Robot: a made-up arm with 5 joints.
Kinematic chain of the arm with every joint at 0, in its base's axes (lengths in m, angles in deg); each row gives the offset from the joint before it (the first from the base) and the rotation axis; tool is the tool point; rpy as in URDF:
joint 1: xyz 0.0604 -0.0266 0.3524 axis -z
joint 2: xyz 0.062 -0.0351 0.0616 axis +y
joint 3: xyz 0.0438 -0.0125 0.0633 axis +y
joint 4: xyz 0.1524 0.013 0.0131 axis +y
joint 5: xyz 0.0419 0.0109 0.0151 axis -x
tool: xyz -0.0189 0.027 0.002 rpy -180 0 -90
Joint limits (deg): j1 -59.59..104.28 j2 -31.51..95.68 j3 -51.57..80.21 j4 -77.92..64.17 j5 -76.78..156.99
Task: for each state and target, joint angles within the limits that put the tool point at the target. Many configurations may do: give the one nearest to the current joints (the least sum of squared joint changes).
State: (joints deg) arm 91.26 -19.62 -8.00 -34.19 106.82
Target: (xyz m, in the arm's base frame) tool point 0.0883 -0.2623 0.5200
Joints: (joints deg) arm 77.21 -31.51 20.57 12.68 96.89
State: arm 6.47 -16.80 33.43 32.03 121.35
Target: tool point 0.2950 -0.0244 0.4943
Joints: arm -9.05 -31.51 27.54 35.29 118.25
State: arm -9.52 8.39 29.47 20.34 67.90
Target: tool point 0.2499 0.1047 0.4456
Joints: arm -37.71 -28.67 41.75 34.18 68.72
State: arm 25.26 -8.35 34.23 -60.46 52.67
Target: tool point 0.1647 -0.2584 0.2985
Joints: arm 63.29 43.66 13.17 -52.12 66.26
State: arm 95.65 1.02 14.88 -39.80 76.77
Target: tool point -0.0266 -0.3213 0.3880
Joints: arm 102.90 37.37 -15.22 -39.02 84.23
